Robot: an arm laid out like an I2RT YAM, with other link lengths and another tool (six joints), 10 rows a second.
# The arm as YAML. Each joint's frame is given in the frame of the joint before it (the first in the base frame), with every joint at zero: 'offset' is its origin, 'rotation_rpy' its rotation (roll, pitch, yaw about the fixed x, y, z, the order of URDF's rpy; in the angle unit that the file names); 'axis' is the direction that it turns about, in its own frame. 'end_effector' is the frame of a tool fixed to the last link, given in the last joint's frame.
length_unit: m
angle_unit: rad
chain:
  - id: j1
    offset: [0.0, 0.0, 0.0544]
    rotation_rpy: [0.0, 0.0, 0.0]
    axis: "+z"
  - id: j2
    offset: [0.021, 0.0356, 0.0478]
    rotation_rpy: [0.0, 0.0, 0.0]
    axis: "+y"
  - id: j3
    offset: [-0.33, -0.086, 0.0]
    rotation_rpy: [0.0, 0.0, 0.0]
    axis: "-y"
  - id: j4
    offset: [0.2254, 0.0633, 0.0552]
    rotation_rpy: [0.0, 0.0, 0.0]
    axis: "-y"
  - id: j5
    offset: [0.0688, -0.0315, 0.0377]
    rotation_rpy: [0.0, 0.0, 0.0]
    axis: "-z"
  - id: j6
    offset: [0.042, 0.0, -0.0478]
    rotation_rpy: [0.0, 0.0, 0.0]
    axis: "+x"
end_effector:
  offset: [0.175, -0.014, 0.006]
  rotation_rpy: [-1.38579, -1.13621, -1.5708]
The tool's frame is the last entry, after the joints.
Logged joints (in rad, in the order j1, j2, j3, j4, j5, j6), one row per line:
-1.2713 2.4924 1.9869 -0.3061 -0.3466 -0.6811
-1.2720 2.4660 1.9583 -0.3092 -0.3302 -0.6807
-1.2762 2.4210 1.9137 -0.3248 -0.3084 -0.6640
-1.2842 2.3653 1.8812 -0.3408 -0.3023 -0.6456
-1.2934 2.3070 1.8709 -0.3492 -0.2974 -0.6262
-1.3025 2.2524 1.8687 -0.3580 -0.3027 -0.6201
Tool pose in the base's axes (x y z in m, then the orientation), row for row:
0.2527 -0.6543 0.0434 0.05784 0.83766 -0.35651 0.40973
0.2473 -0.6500 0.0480 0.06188 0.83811 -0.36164 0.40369
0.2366 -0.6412 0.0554 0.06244 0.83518 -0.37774 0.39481
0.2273 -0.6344 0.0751 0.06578 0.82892 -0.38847 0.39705
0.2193 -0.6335 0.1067 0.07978 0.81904 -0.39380 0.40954
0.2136 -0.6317 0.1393 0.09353 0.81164 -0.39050 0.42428
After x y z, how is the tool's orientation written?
As a quaternion, w x y z.
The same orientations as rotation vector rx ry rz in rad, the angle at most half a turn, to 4 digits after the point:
2.5389 -1.0806 1.2419
2.5341 -1.0934 1.2206
2.5244 -1.1417 1.1933
2.5004 -1.1718 1.1977
2.4501 -1.1780 1.2251
2.4083 -1.1587 1.2589

